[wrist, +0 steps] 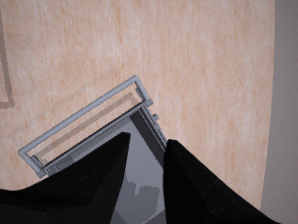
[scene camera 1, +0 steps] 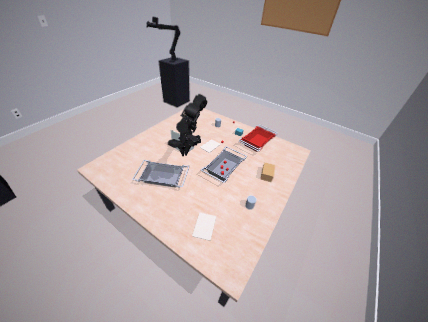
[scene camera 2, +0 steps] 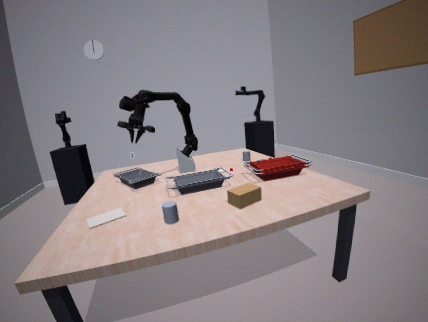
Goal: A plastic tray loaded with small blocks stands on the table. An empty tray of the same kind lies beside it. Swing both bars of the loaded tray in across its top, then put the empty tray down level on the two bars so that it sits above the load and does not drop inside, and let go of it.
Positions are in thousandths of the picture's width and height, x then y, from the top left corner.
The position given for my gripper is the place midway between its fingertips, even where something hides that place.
Observation:
In view: my gripper (wrist: 495,650) and a grey tray (scene camera 1: 377,542).

